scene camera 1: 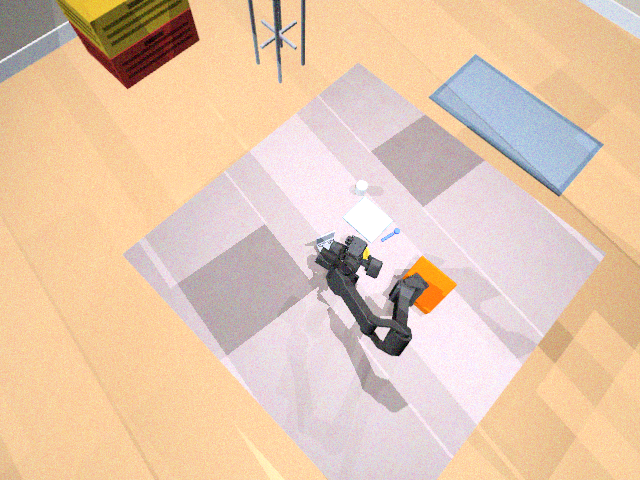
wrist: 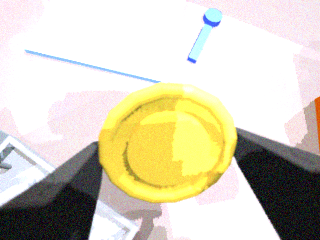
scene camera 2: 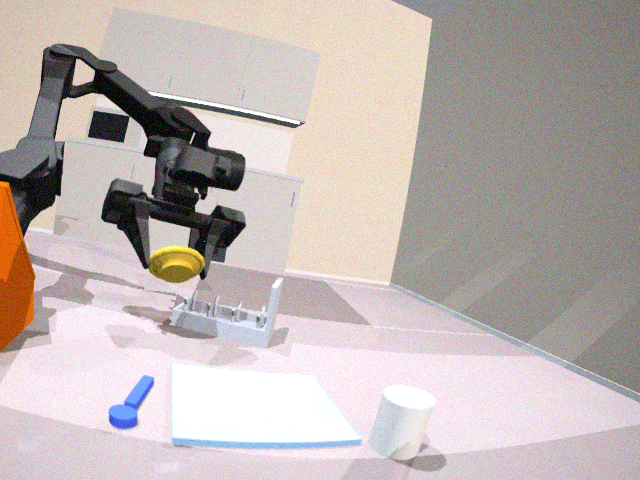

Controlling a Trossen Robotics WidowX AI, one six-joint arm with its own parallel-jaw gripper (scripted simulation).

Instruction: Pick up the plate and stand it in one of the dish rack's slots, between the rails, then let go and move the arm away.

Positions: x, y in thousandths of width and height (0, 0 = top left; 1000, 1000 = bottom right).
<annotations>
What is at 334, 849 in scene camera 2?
A pale blue board.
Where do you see a yellow plate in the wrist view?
527, 594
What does my gripper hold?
A yellow plate.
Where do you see a dish rack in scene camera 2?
363, 676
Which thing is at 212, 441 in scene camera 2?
My gripper.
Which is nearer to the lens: the yellow plate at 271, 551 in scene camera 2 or the blue spoon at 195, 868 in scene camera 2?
The blue spoon.
</annotations>
